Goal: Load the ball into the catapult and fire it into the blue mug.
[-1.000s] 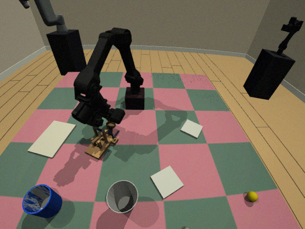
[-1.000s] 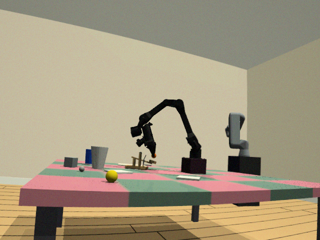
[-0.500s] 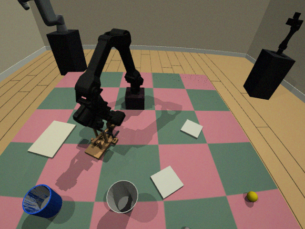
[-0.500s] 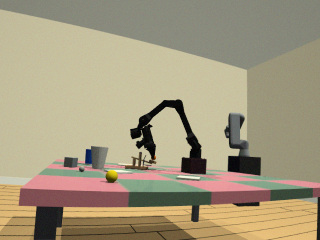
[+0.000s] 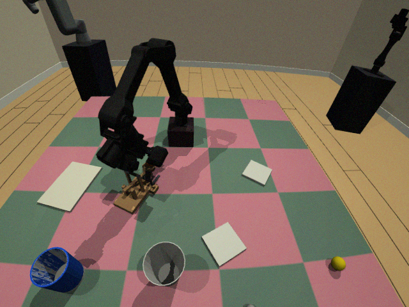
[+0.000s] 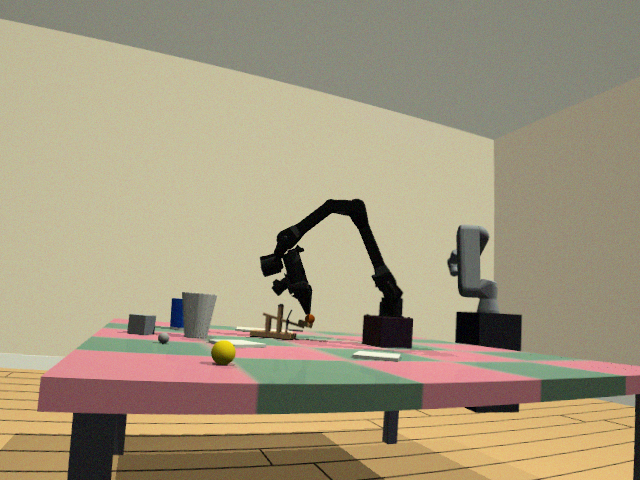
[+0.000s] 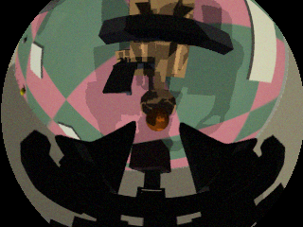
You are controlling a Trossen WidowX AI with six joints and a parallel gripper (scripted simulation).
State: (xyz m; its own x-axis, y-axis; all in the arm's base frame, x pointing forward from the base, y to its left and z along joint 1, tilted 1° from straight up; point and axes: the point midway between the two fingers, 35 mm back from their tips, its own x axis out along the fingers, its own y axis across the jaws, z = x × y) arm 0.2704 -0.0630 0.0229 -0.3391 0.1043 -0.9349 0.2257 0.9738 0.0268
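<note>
My gripper tip is 10 mm past the orange ball and 20 mm above it. Also, from my gripper tip: blue mug 400 mm ahead, 100 mm to the right, 50 mm below; then grey cup 330 mm ahead, 170 mm to the left, 50 mm below; then wooden catapult 70 mm ahead, 30 mm below.
</note>
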